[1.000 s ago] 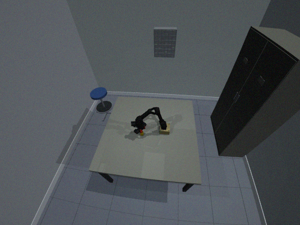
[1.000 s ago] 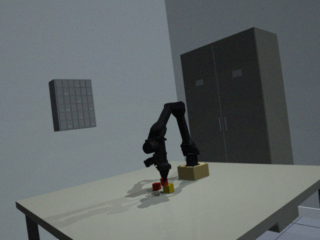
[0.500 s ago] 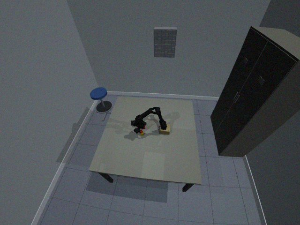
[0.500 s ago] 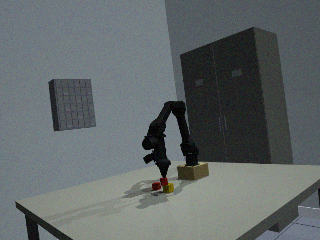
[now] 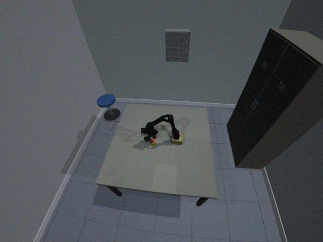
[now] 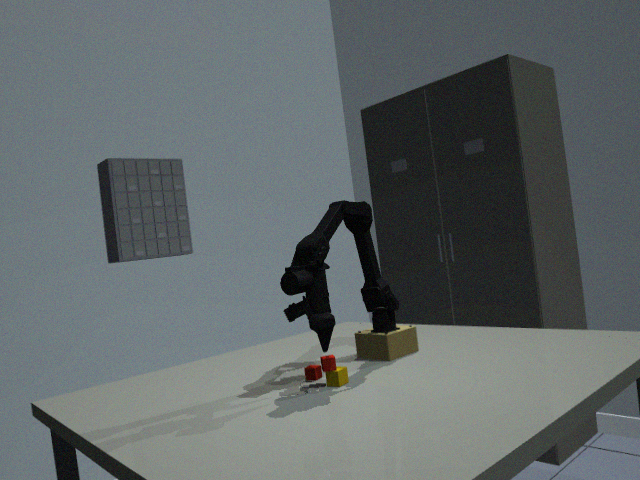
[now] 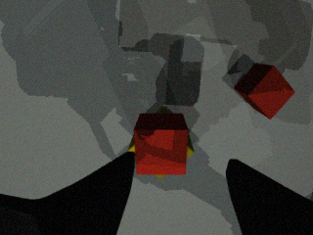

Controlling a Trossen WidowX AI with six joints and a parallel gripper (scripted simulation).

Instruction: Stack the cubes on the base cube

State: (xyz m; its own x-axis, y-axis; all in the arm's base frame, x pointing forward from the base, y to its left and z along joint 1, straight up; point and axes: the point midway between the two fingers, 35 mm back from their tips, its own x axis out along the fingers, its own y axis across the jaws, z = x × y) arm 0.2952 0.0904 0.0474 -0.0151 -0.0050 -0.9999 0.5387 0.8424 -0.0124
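The yellow cube lies 70 mm below my gripper tip, 20 mm to the left of it and 10 mm behind it.
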